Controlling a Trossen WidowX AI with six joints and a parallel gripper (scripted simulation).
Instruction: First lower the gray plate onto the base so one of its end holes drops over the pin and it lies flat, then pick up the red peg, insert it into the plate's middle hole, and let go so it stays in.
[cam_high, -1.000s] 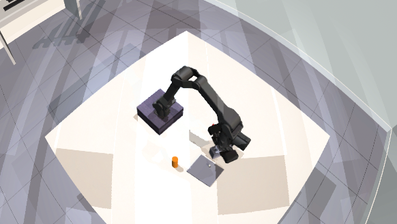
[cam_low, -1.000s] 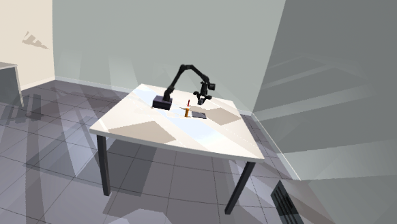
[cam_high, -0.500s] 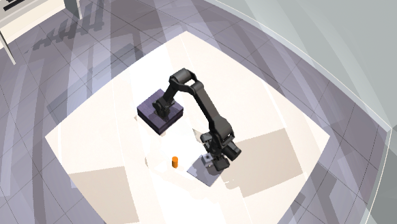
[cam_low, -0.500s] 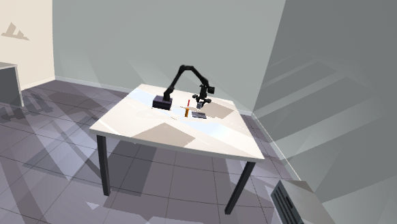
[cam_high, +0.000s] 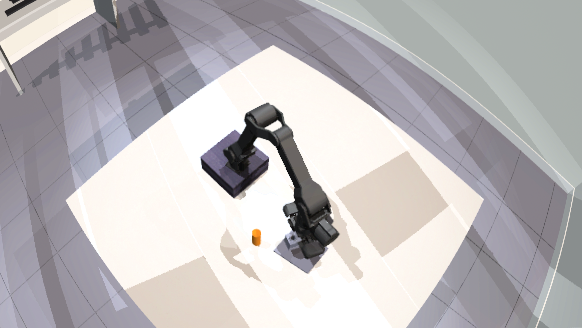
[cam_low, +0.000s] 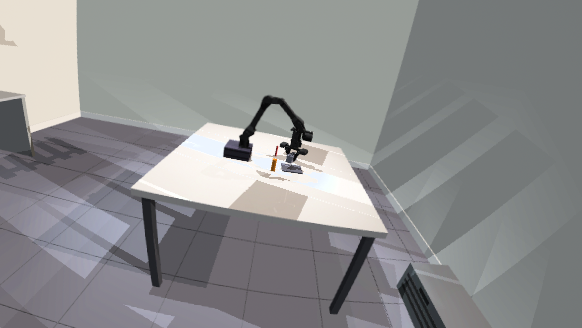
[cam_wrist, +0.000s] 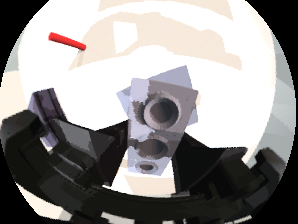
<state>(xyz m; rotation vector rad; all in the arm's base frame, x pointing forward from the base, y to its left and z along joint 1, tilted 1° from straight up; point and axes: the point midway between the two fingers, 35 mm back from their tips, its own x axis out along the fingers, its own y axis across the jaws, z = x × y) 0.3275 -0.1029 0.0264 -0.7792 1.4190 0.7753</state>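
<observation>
Now: gripper tip 2 cm short of the base, 1 cm to the right of it and 5 cm above it. Also, from my gripper tip: orange cylinder: 12 cm behind, 7 cm to the right, 2 cm below; then red peg: 8 cm behind, 19 cm to the left, 2 cm below; then gray plate: 3 cm above.
</observation>
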